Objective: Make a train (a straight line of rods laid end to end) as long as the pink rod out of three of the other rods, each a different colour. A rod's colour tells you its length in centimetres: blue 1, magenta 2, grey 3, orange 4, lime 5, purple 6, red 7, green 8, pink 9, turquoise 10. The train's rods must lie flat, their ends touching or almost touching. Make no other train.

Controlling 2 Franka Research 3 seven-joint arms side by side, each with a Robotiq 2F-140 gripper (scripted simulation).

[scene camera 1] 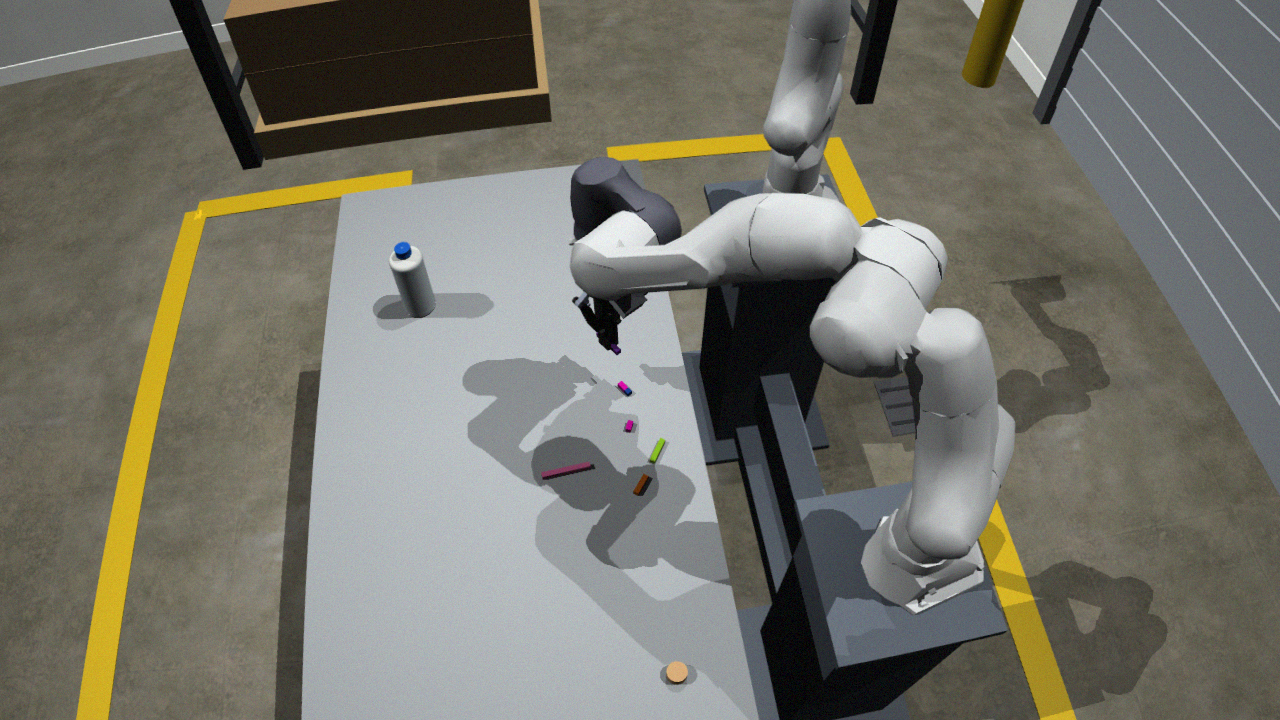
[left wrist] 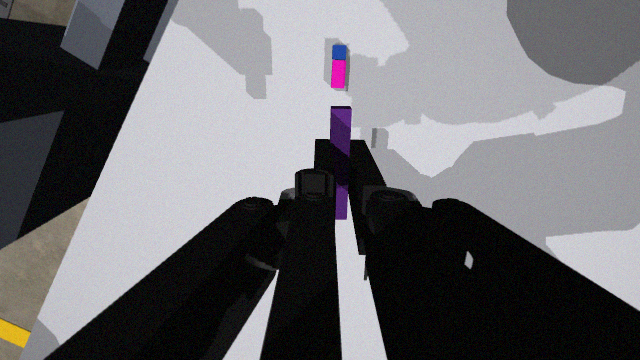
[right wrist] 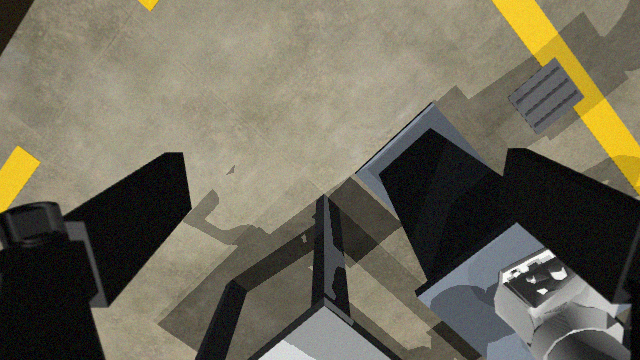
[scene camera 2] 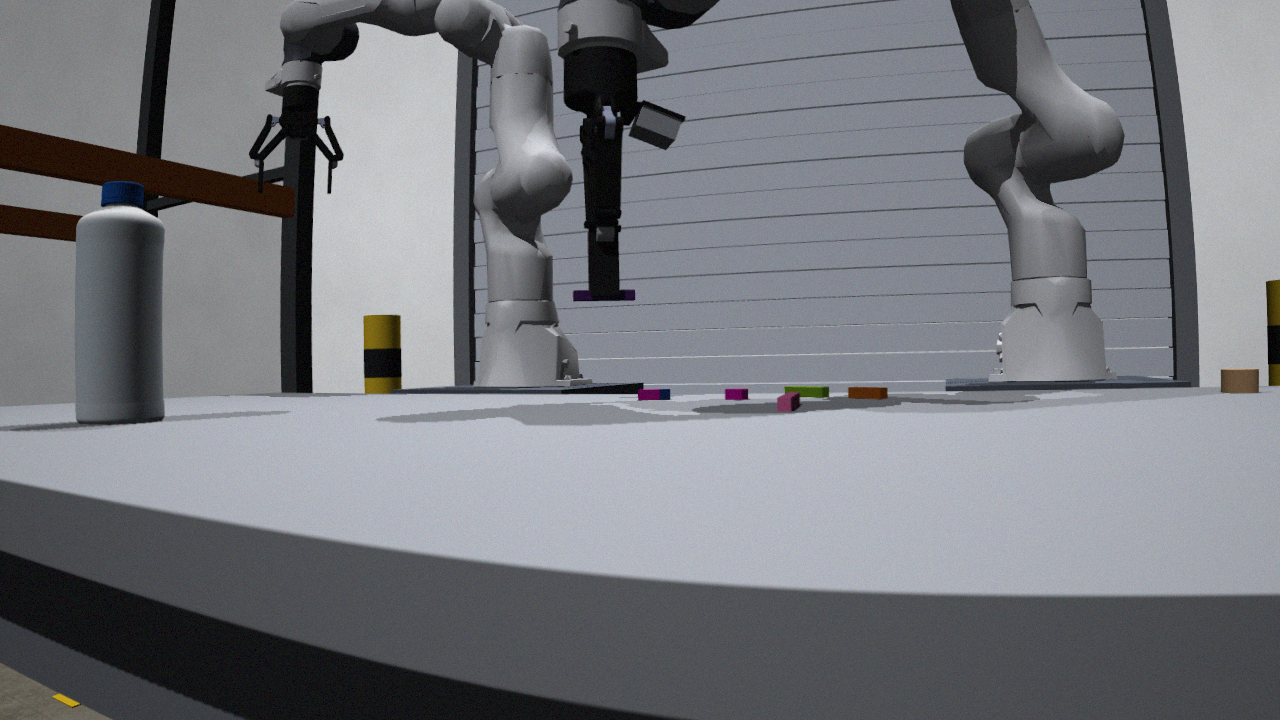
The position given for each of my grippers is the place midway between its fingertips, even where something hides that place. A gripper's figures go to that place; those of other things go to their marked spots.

Labels:
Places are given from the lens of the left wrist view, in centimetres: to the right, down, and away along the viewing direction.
my left gripper (left wrist: 338, 164): 1, -1, 18
purple rod (left wrist: 340, 117): 1, -3, 16

